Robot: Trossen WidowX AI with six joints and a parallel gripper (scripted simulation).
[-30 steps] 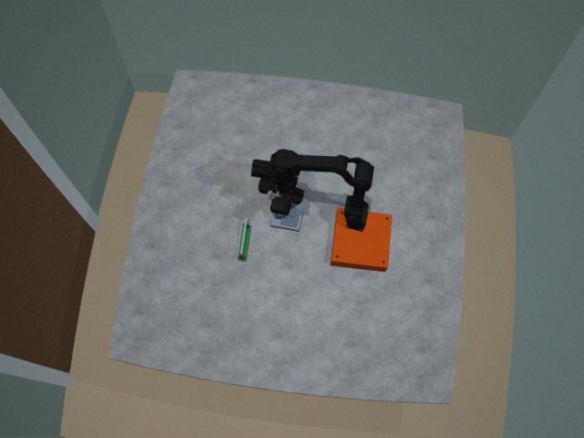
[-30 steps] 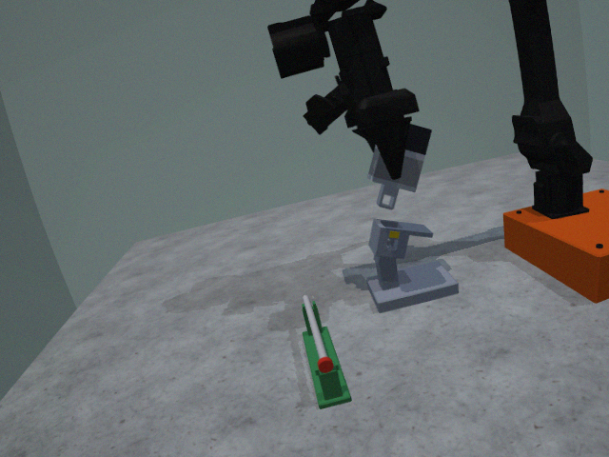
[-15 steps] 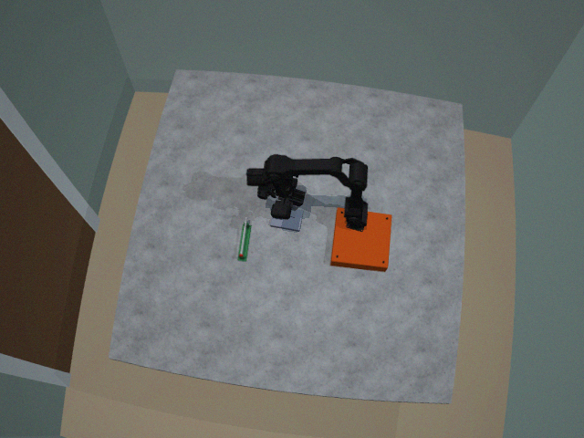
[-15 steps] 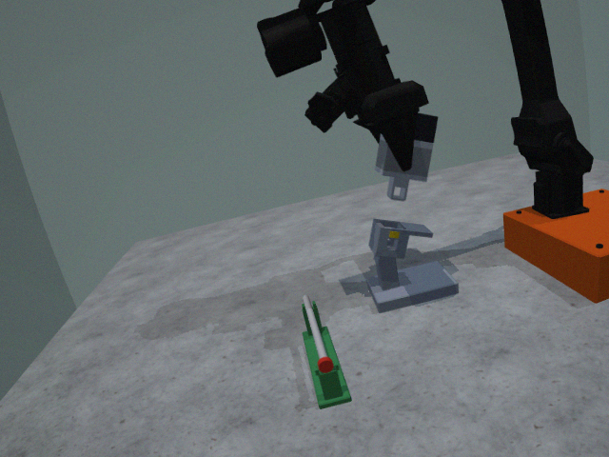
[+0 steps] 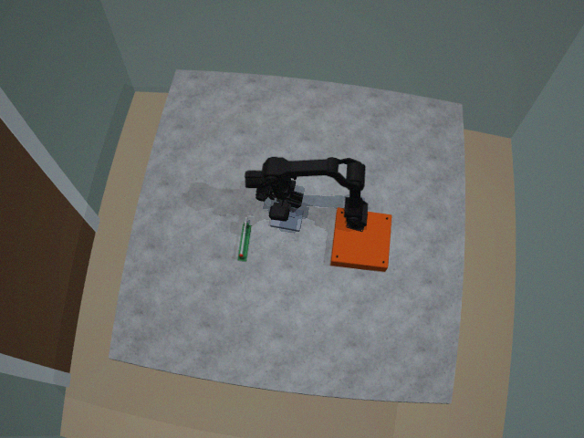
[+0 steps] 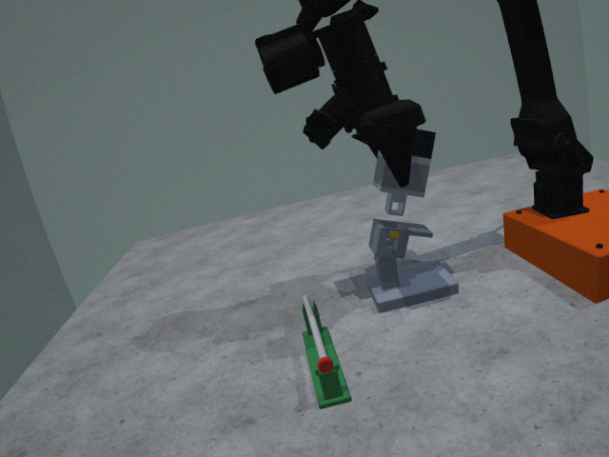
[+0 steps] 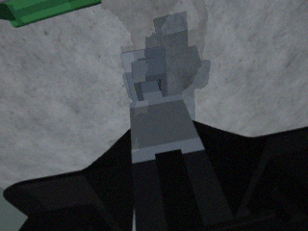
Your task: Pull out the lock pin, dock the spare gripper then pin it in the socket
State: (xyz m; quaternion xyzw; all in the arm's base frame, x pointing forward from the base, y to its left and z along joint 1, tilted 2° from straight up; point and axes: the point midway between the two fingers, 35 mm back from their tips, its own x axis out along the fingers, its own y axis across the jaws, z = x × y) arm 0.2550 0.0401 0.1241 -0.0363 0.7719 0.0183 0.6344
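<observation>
Now: gripper tip 100 mm above the grey mount and 10 mm short of it. Round my gripper tip: spare gripper (10 mm above); green cradle (130 mm to the left, 130 mm below, 130 mm ahead).
</observation>
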